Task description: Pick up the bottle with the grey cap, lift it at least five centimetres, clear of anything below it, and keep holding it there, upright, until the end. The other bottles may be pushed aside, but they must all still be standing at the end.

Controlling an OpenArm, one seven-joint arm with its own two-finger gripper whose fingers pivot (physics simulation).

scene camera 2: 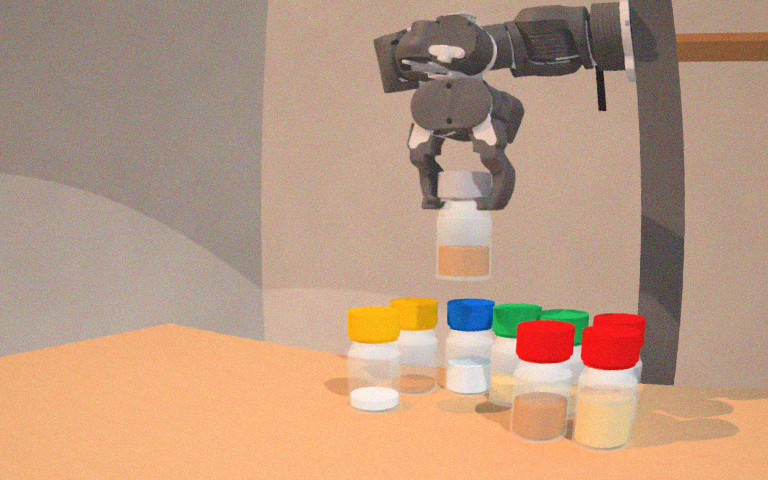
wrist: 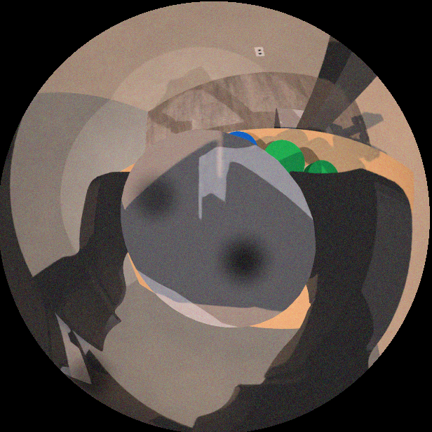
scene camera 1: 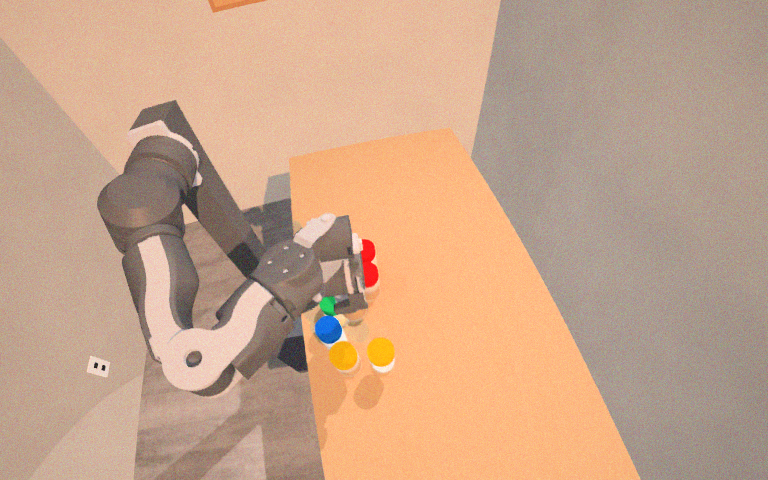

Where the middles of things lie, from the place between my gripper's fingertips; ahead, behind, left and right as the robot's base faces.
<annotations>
Right now the grey-capped bottle (scene camera 2: 464,235) is 20 mm below my hand. The rest, counted from my hand: blue-capped bottle (scene camera 2: 468,346) (70 mm behind, 20 mm to the right, 160 mm below).
</annotations>
